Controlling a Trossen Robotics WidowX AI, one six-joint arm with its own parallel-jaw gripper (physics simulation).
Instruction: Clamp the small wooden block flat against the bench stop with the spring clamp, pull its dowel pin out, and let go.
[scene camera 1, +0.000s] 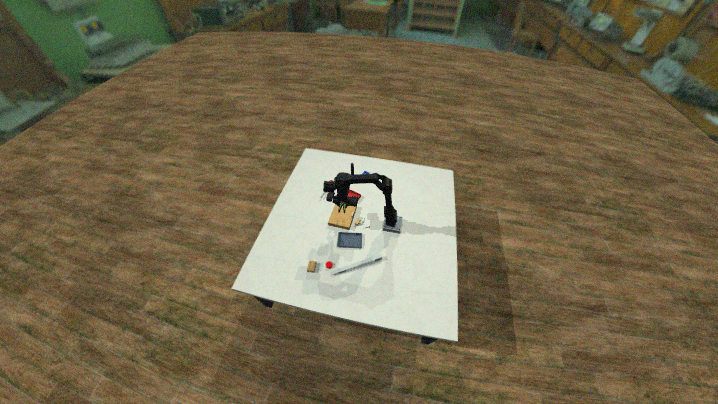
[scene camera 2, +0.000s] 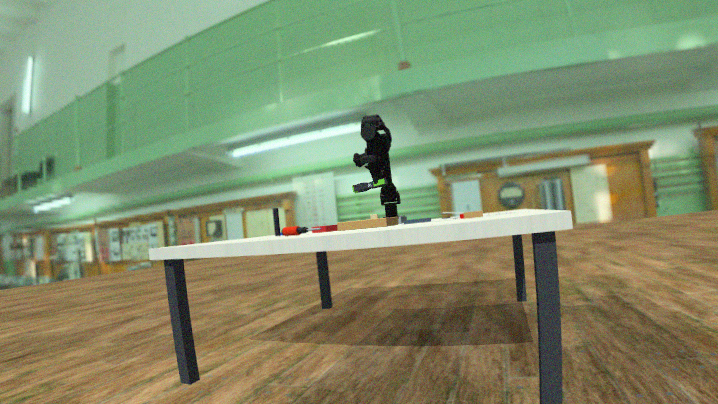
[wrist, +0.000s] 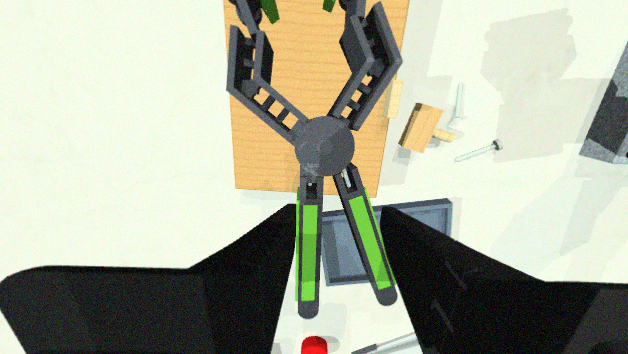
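Seen in the pictures: gripper, between the fingertips: (scene camera 1: 342, 207) (scene camera 2: 377, 184) (wrist: 338, 214); arm's base, origin of its link: (scene camera 1: 391, 222).
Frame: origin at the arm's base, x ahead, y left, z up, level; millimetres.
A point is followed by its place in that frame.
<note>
My gripper (wrist: 338, 214) {x 310, y 74, z 134 mm} (scene camera 1: 343, 204) {x 310, y 74, z 134 mm} is shut on the green-and-black handles of the spring clamp (wrist: 324, 146) {x 321, y 42, z 143 mm} (scene camera 2: 362, 187) {x 356, y 30, z 124 mm}. It holds the clamp high above the wooden board (wrist: 310, 80) {x 335, y 18, z -2 mm} (scene camera 1: 341, 217) {x 330, y 65, z -2 mm}. In the wrist view the clamp's jaws point to the top and stand apart, with no block between them. The small wooden block (wrist: 419, 129) {x 223, y 51, z -16 mm} (scene camera 1: 357, 221) {x 219, y 53, z -16 mm} lies on the table right of the board, its dowel pin (wrist: 444, 135) {x 194, y 54, z -20 mm} sticking out to the right. A pale wooden strip (wrist: 394, 99) {x 264, y 25, z 18 mm} at the board's right edge may be the bench stop; the block is apart from it.
A blue-grey tray (wrist: 340, 250) {x 275, y 218, z -32 mm} (scene camera 1: 349, 240) {x 226, y 200, z -31 mm} lies near the board. Two bolts (wrist: 459, 102) {x 186, y 21, z -28 mm} (wrist: 477, 151) {x 151, y 68, z -28 mm} lie beside the block. A red cylinder (scene camera 1: 328, 264) {x 290, y 403, z -18 mm}, another wooden block (scene camera 1: 311, 266) {x 381, y 449, z -13 mm} and a long metal tool (scene camera 1: 359, 265) {x 112, y 346, z -29 mm} lie farther front. A red box (scene camera 2: 324, 228) {x 398, y -134, z -19 mm}, screwdriver (scene camera 2: 293, 230) {x 545, y -178, z -15 mm} and black post (scene camera 2: 276, 221) {x 408, y -365, z 29 mm} also show.
</note>
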